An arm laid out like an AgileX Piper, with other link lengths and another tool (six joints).
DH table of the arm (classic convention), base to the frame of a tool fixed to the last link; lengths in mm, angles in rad. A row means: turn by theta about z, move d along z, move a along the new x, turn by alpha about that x. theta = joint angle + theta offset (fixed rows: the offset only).
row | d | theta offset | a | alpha
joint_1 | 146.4 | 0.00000 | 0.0 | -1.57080
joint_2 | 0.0 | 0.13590 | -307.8 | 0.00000
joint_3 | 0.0 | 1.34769 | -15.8 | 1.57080
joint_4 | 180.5 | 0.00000 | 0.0 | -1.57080
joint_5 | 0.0 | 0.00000 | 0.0 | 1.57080
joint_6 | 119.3 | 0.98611 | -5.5 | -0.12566
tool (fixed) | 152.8 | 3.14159 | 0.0 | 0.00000
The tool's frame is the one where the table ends.
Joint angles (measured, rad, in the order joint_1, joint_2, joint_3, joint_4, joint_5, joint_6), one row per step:
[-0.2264, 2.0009, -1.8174, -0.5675, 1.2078, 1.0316]
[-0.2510, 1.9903, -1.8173, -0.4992, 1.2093, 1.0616]
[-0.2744, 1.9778, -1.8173, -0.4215, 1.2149, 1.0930]
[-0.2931, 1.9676, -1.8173, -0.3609, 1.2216, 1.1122]
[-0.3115, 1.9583, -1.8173, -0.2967, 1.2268, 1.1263]
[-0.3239, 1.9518, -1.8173, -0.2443, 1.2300, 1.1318]
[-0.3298, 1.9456, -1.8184, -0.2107, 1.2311, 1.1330]
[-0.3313, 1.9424, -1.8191, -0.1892, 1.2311, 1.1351]
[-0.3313, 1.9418, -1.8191, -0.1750, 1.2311, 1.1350]
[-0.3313, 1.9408, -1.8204, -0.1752, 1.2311, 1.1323]
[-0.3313, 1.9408, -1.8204, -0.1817, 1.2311, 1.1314]
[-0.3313, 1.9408, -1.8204, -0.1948, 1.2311, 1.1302]
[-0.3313, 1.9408, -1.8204, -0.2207, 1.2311, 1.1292]
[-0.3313, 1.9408, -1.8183, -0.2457, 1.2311, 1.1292]
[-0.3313, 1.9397, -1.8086, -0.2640, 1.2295, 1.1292]
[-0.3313, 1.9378, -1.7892, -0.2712, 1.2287, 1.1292]
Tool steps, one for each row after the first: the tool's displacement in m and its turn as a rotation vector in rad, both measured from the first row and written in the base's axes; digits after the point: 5 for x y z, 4 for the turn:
[-0.00465, 0.00409, -0.00475, 0.0686, -0.0409, -0.0566]
[-0.00886, 0.01139, -0.00920, 0.1465, -0.0829, -0.1159]
[-0.01206, 0.01758, -0.01187, 0.2065, -0.1114, -0.1587]
[-0.01382, 0.02510, -0.01438, 0.2690, -0.1387, -0.1959]
[-0.01383, 0.03248, -0.01614, 0.3193, -0.1581, -0.2176]
[-0.01276, 0.03797, -0.01568, 0.3504, -0.1732, -0.2261]
[-0.01138, 0.04232, -0.01552, 0.3708, -0.1829, -0.2302]
[-0.01030, 0.04562, -0.01611, 0.3845, -0.1866, -0.2309]
[-0.01000, 0.04550, -0.01531, 0.3834, -0.1877, -0.2280]
[-0.01049, 0.04400, -0.01493, 0.3769, -0.1859, -0.2268]
[-0.01149, 0.04099, -0.01412, 0.3639, -0.1824, -0.2248]
[-0.01346, 0.03504, -0.01241, 0.3385, -0.1762, -0.2222]
[-0.01582, 0.02949, -0.01118, 0.3146, -0.1685, -0.2208]
[-0.01898, 0.02599, -0.01182, 0.2983, -0.1574, -0.2203]
[-0.02371, 0.02583, -0.01565, 0.2950, -0.1395, -0.2222]

